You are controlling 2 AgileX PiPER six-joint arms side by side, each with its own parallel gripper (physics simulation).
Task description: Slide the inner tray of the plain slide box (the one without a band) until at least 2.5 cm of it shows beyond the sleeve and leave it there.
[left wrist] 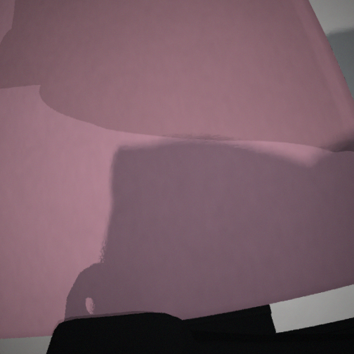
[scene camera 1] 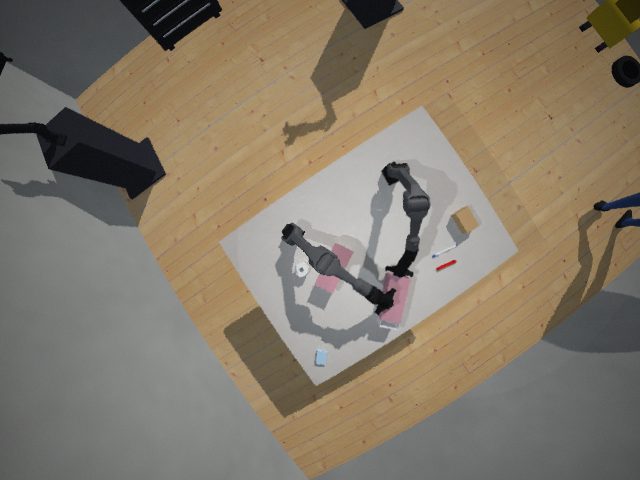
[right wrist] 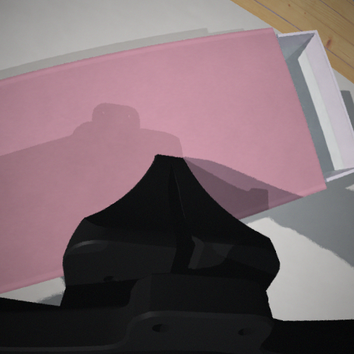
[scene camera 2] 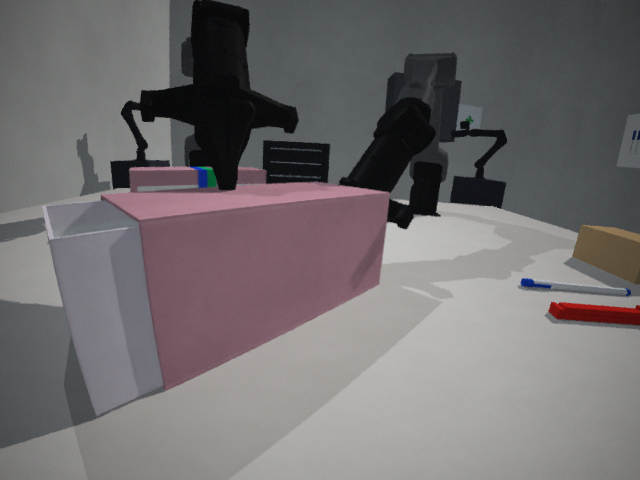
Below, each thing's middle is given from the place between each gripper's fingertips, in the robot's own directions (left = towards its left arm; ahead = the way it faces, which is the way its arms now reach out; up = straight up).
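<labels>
Blue-white pen (scene camera 2: 524,282): 10 cm below my right hand, 6 cm behind it, 41 cm to the left of it. My left hand: 1 cm above the blue-white pen, 33 cm to the right of it, 2 cm short of it.
</labels>
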